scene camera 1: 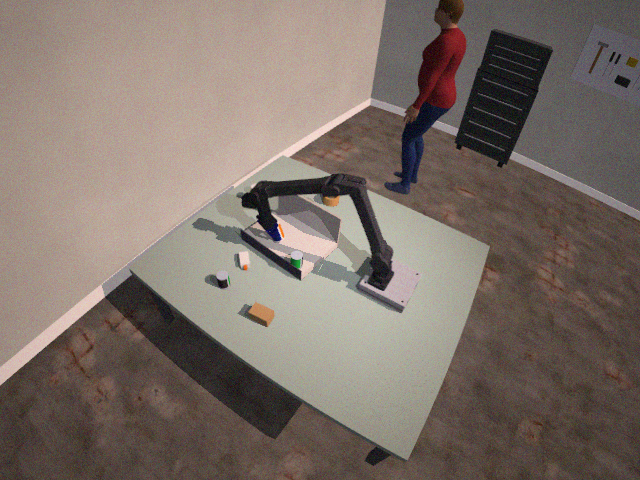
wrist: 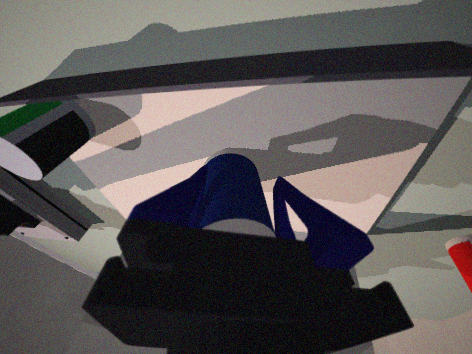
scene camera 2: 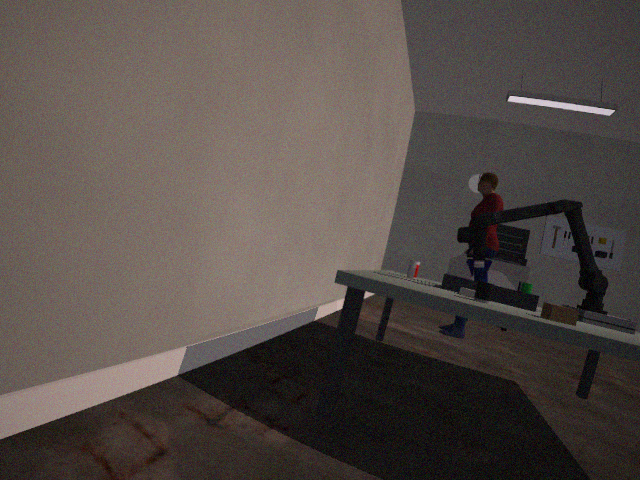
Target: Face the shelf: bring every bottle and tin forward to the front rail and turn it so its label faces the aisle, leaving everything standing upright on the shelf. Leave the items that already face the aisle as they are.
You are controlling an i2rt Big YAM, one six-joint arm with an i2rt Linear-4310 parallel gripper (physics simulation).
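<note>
The shelf is a tray-like stand with a pale floor, a grey back panel and a dark front rail. My gripper is shut on a blue tin with an orange label strip, over the far-left part of the shelf. The strip shows on the tin's right side in scene camera 1, away from the rail. The tin leans there; whether its base touches the floor is unclear. A green-labelled tin stands upright near the rail's right end, its green side towards the rail.
A dark tin, a small white bottle with an orange cap and an orange block are before the rail. An orange round object is behind the shelf. A red-and-white object stands beyond its left end.
</note>
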